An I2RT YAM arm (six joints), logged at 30 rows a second.
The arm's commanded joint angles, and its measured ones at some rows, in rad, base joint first. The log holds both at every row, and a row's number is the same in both.
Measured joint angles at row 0:
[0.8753, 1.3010, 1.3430, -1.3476, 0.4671, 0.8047]
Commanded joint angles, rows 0 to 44:
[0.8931, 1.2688, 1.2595, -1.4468, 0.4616, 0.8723]
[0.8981, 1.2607, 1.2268, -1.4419, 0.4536, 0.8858]
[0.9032, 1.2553, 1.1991, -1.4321, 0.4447, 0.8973]
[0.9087, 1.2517, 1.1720, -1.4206, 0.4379, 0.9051]
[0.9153, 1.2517, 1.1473, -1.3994, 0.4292, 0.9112]
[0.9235, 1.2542, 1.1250, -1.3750, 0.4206, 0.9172]
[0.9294, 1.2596, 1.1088, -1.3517, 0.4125, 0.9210]
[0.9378, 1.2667, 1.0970, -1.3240, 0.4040, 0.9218]
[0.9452, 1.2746, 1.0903, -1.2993, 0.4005, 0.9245]
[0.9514, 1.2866, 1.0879, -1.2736, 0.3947, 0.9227]
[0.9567, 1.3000, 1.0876, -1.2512, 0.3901, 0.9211]
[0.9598, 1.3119, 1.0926, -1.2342, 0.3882, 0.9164]
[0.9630, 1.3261, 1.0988, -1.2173, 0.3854, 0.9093]
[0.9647, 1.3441, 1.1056, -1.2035, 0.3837, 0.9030]
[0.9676, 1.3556, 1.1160, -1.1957, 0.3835, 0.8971]
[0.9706, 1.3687, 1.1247, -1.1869, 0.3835, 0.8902]
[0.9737, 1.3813, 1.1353, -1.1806, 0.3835, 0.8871]
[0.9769, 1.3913, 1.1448, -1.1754, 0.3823, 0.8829]
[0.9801, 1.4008, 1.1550, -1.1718, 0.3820, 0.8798]
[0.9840, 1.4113, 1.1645, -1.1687, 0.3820, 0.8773]
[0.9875, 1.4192, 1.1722, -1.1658, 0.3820, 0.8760]
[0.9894, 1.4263, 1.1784, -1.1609, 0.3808, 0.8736]
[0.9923, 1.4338, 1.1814, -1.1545, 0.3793, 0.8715]
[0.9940, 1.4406, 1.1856, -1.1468, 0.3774, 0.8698]
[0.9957, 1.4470, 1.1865, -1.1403, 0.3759, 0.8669]
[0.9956, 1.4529, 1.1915, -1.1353, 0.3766, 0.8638]
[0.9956, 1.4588, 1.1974, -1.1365, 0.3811, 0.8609]
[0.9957, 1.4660, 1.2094, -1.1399, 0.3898, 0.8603]
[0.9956, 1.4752, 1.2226, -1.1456, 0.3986, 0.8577]
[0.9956, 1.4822, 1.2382, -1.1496, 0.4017, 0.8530]
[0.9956, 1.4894, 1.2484, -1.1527, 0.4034, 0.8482]
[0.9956, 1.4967, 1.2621, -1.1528, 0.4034, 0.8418]
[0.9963, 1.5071, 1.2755, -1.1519, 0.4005, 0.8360]
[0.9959, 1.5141, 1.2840, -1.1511, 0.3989, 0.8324]
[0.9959, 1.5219, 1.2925, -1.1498, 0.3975, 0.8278]
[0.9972, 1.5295, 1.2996, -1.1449, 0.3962, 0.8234]
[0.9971, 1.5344, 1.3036, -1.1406, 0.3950, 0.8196]
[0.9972, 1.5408, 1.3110, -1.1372, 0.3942, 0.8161]
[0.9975, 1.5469, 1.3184, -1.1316, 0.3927, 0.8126]
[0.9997, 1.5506, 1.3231, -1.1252, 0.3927, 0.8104]
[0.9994, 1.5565, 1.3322, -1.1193, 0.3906, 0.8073]
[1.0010, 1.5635, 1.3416, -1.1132, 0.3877, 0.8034]
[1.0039, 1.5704, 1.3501, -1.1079, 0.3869, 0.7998]
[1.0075, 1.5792, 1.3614, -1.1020, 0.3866, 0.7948]
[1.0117, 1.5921, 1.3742, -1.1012, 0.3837, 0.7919]
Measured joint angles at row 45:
[0.9962, 1.5555, 1.3258, -1.1133, 0.3855, 0.8101]
